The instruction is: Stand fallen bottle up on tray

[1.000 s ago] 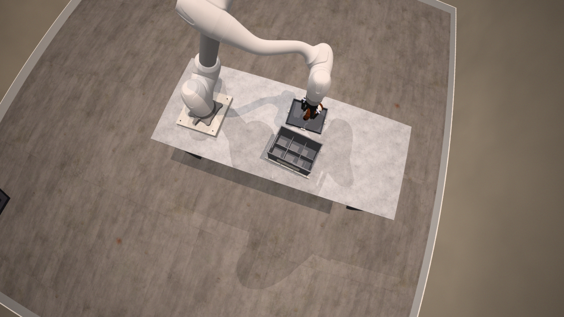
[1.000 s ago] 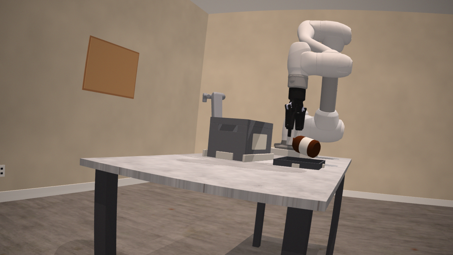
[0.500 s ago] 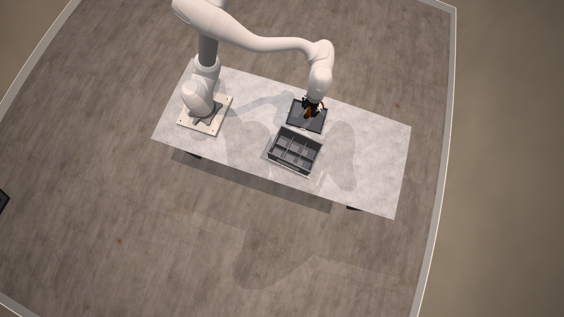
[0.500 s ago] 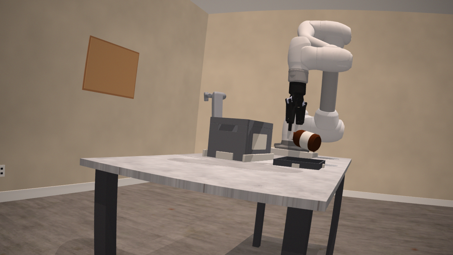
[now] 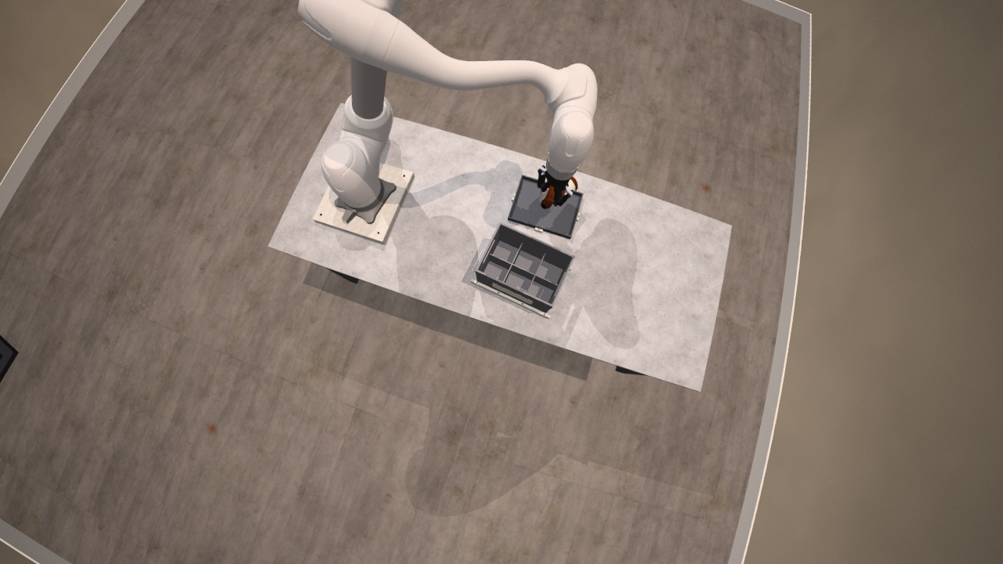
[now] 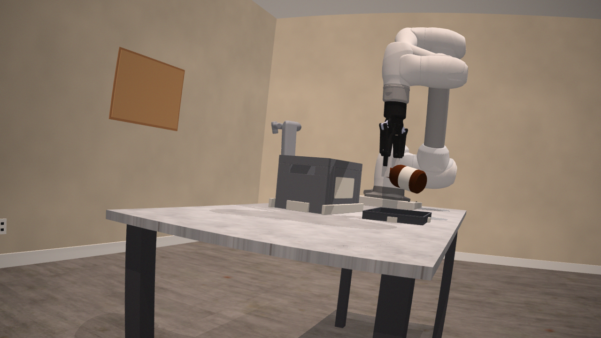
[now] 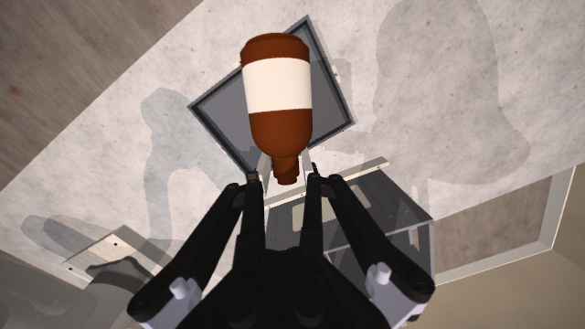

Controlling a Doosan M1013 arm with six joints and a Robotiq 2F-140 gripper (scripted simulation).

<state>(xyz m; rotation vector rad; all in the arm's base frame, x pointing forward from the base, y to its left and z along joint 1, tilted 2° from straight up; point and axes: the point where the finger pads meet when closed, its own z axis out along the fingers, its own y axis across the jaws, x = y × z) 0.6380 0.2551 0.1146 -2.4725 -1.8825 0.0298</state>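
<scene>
Now: hand 1 cm short of the brown bottle, 5 cm to the right of it and 3 cm above it. Round my hand: grey crate: 3 cm ahead, 24 cm to the right, 8 cm below; then dark tray: 1 cm behind, 4 cm to the left, 15 cm below.
</scene>
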